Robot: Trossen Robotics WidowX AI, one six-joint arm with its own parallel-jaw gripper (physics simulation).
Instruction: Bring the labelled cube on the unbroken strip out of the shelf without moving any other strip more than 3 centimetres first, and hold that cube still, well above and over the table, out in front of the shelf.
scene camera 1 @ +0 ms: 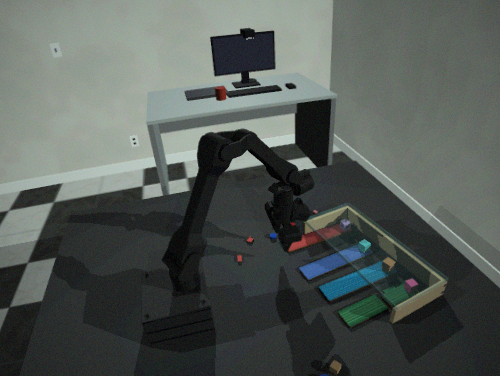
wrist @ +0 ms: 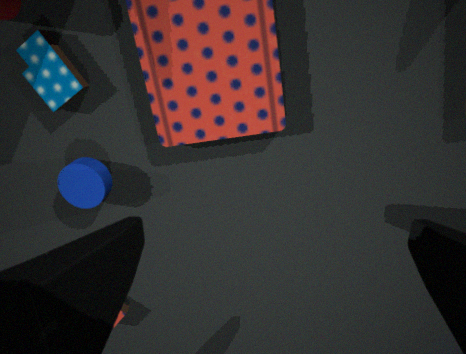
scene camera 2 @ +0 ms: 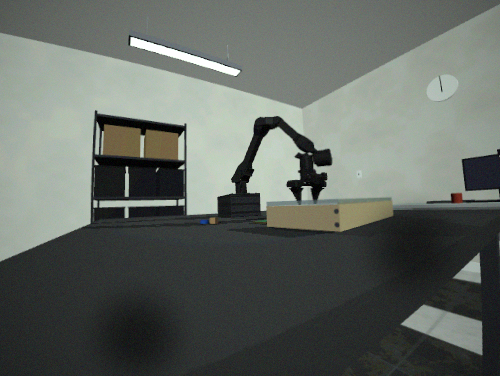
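Note:
A low wooden shelf [scene camera 1: 420, 302] [scene camera 2: 300, 216] with a clear top holds four cubes at the back: purple [scene camera 1: 345, 224], teal [scene camera 1: 364, 245], orange [scene camera 1: 389, 264] and pink [scene camera 1: 411, 285]. Their labels are unreadable. Under them, a red strip [scene camera 1: 315, 238] with blue dots, a blue strip [scene camera 1: 325, 265], a light-blue strip [scene camera 1: 350, 283] and a green strip [scene camera 1: 367, 309] reach out of the front. Whether any strip is broken cannot be told. My gripper [scene camera 1: 291, 239] [scene camera 2: 307, 201] [wrist: 275, 231] is open and empty, pointing down near the outer end of the red dotted strip [wrist: 215, 75].
A blue round piece [scene camera 1: 273, 236] [wrist: 85, 182] and a blue block with white dots [wrist: 52, 75] lie left of the red strip in the wrist view. Small red pieces [scene camera 1: 250, 240] [scene camera 1: 239, 258] lie nearer the arm's base. An orange-brown block [scene camera 1: 335, 367] [scene camera 2: 213, 220] lies beyond the green strip.

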